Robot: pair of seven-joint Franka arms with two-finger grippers.
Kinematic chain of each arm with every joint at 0, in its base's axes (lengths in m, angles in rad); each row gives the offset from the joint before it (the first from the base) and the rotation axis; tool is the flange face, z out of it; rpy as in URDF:
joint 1: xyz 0 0 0.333 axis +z
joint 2: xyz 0 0 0 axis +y
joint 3: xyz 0 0 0.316 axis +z
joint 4: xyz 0.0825 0 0 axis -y
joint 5: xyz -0.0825 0 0.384 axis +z
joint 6: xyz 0 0 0 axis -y
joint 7: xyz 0.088 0 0 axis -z
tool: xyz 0 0 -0.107 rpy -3.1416 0 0
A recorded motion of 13 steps. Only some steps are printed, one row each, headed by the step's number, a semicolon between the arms.
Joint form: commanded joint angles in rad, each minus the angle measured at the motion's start. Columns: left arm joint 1, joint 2, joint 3, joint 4, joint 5, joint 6, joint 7; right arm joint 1, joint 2, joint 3, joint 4, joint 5, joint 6, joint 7.
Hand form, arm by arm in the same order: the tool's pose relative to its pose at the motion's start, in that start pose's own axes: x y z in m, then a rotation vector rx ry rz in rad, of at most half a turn. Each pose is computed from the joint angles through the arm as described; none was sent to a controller.
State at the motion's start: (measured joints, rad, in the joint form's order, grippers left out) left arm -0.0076 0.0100 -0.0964 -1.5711 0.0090 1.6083 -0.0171; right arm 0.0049 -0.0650 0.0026 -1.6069 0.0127 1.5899 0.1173
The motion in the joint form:
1: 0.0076 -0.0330 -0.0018 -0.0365 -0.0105 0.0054 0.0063; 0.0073 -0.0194 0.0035 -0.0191 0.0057 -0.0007 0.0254
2: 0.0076 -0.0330 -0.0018 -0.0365 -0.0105 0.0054 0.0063; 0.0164 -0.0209 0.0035 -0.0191 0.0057 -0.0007 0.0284
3: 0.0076 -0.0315 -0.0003 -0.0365 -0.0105 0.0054 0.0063; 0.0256 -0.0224 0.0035 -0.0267 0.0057 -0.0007 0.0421
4: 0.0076 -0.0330 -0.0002 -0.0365 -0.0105 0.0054 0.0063; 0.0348 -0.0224 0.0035 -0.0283 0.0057 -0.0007 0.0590
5: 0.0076 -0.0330 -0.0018 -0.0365 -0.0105 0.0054 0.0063; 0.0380 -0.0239 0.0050 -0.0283 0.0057 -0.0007 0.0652
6: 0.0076 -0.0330 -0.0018 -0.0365 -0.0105 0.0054 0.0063; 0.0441 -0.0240 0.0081 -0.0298 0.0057 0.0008 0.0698
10: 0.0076 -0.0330 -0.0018 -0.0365 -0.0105 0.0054 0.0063; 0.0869 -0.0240 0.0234 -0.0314 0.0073 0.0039 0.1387
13: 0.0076 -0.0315 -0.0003 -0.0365 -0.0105 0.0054 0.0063; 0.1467 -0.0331 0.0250 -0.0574 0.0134 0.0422 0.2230
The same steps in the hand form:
1: -0.0099 -0.0014 -0.0016 -0.0071 0.0016 0.0002; -0.0070 -0.0057 -0.0014 0.0057 -0.0013 0.0147
2: -0.0099 -0.0014 -0.0016 -0.0071 0.0016 0.0002; -0.0081 -0.0104 -0.0022 0.0064 0.0000 0.0086
3: -0.0095 -0.0022 -0.0008 -0.0073 0.0001 -0.0013; -0.0095 -0.0151 0.0006 0.0058 -0.0063 0.0132
4: -0.0099 -0.0023 -0.0016 -0.0071 0.0016 -0.0014; -0.0103 -0.0199 0.0014 0.0059 -0.0081 0.0209
5: -0.0099 -0.0014 -0.0016 -0.0071 0.0016 0.0002; -0.0111 -0.0223 0.0007 0.0062 -0.0068 0.0224
6: -0.0099 -0.0014 -0.0016 -0.0071 0.0016 0.0002; -0.0118 -0.0272 0.0012 0.0063 -0.0068 0.0179
10: -0.0099 -0.0014 -0.0016 -0.0071 0.0016 0.0002; -0.0179 -0.0579 0.0020 0.0091 -0.0070 0.0288
13: -0.0095 -0.0022 -0.0008 -0.0073 0.0001 -0.0013; -0.0260 -0.0900 0.0062 0.0234 0.0097 0.0526

